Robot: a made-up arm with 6 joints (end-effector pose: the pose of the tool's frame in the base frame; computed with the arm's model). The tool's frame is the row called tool.
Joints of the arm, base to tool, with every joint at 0 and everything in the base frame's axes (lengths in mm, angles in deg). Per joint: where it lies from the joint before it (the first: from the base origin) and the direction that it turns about. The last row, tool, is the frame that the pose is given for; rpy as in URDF.
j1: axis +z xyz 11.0 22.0 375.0
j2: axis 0 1 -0.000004 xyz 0.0 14.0 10.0
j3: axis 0 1 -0.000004 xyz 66.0 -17.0 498.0
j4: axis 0 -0.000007 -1 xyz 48.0 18.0 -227.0
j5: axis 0 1 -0.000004 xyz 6.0 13.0 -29.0
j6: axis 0 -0.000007 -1 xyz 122.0 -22.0 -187.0
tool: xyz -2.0 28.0 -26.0 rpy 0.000 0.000 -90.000
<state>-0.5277 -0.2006 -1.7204 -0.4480 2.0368 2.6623</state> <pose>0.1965 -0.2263 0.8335 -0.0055 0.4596 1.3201</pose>
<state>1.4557 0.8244 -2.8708 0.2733 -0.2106 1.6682</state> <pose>0.1373 0.6995 1.0821 1.5717 1.9677 -1.0665</pose>
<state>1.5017 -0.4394 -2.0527 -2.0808 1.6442 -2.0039</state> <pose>0.1651 -0.0738 1.2366 -1.2666 -1.3099 0.3387</pose>
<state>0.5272 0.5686 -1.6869 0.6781 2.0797 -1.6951</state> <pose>0.3482 0.3867 0.5432 0.5136 1.0634 0.5954</pose>
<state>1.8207 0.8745 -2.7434 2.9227 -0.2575 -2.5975</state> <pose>-0.2172 0.8669 0.6654 1.5619 0.4233 -0.1082</pose>
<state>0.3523 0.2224 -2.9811 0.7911 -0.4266 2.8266</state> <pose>0.2175 -0.0751 1.2877 -1.1201 -2.6479 -0.2455</pose>
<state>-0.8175 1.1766 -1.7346 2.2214 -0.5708 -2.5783</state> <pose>0.3192 -0.5022 0.1390 -0.4714 -0.3467 -2.1094</pose>
